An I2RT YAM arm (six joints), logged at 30 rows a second.
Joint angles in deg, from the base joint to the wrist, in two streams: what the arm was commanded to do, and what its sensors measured. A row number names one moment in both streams.
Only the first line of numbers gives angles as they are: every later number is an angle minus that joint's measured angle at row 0.
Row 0, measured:
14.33, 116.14, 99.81, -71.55, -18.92, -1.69
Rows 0 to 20, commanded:
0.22, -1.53, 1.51, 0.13, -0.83, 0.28
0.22, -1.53, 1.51, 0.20, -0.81, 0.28
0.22, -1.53, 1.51, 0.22, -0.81, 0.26
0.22, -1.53, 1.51, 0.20, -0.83, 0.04
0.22, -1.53, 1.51, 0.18, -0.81, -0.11
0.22, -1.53, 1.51, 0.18, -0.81, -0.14
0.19, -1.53, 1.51, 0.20, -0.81, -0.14
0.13, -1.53, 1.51, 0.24, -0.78, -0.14
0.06, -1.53, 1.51, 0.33, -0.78, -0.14
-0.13, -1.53, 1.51, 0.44, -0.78, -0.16
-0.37, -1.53, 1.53, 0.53, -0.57, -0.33
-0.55, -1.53, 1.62, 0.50, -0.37, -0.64
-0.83, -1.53, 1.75, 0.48, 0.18, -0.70
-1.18, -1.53, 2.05, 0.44, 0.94, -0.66
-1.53, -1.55, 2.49, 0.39, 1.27, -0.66
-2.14, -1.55, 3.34, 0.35, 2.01, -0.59
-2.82, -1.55, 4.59, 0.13, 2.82, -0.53
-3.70, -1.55, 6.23, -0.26, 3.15, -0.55
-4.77, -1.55, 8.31, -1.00, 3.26, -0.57
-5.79, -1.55, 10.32, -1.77, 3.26, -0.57
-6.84, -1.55, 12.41, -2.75, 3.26, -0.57
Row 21, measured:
-3.41, 0.00, 6.29, -1.46, 1.93, -0.09
